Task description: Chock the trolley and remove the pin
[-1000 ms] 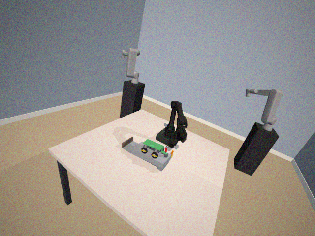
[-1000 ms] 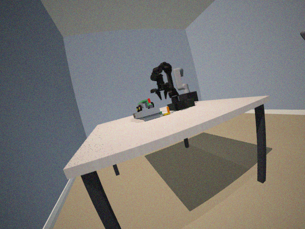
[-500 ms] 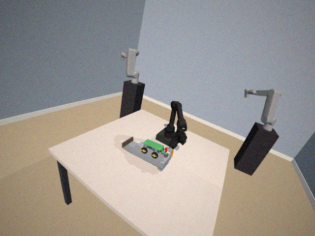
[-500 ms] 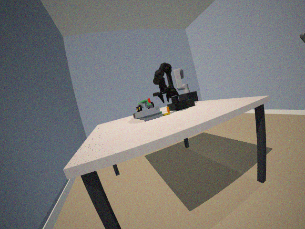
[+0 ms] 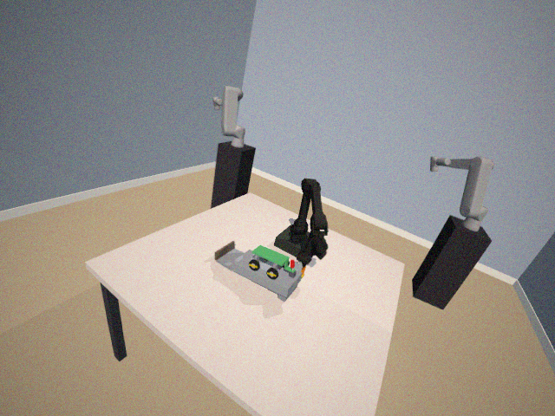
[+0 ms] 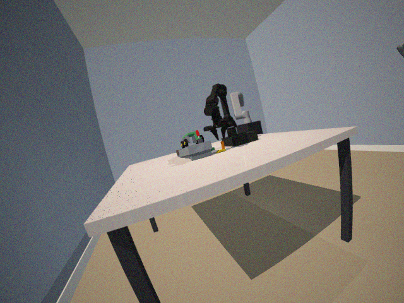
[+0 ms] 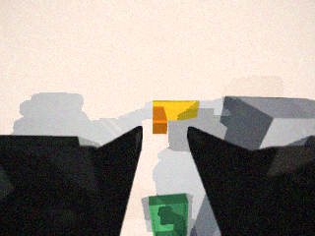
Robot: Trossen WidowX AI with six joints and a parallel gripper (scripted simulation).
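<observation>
Now: the yellow chock 2 cm ahead of my gripper tip and 6 cm below it. The rest, counted from my gripper tip: red-headed stop pin 13 cm ahead, 3 cm to the right, 5 cm above; then brown end wall 12 cm ahead, 41 cm to the right, 5 cm below; then green trolley 14 cm ahead, 14 cm to the right, 4 cm above.
</observation>
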